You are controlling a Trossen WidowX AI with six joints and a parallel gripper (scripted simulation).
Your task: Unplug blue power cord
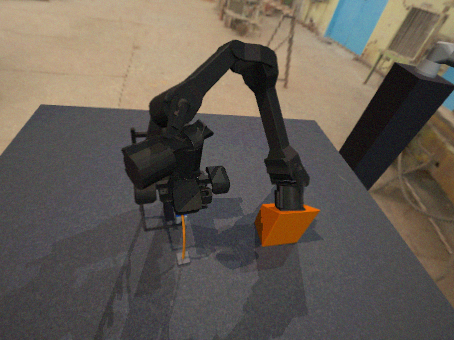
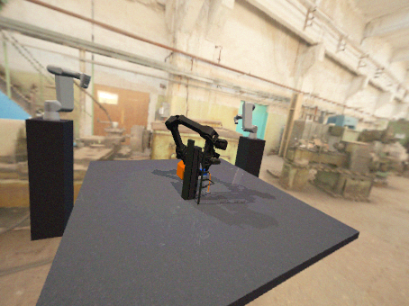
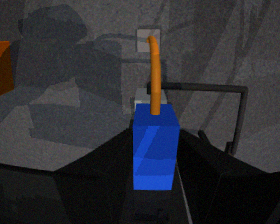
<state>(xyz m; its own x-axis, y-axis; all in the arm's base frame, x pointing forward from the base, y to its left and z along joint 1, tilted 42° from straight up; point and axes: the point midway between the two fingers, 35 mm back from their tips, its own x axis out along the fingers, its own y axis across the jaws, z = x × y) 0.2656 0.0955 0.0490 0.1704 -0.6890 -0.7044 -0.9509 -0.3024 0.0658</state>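
The blue plug is 10 mm ahead of my gripper tip and 30 mm to the right of it.
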